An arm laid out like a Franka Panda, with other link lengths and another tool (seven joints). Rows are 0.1 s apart.
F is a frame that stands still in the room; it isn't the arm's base.
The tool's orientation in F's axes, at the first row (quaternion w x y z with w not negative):
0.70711, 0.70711, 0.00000, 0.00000
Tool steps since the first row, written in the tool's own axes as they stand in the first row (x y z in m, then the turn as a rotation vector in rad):
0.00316, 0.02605, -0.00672, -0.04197, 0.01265, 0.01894
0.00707, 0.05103, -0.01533, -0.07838, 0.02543, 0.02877
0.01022, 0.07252, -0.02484, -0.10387, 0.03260, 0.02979
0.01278, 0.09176, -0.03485, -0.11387, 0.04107, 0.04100
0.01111, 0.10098, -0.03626, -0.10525, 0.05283, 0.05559
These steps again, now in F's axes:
0.00316, 0.00672, 0.02605, -0.04197, -0.01894, 0.01265
0.00707, 0.01533, 0.05103, -0.07838, -0.02877, 0.02543
0.01022, 0.02484, 0.07252, -0.10387, -0.02979, 0.03260
0.01278, 0.03485, 0.09176, -0.11387, -0.04100, 0.04107
0.01111, 0.03626, 0.10098, -0.10525, -0.05559, 0.05283

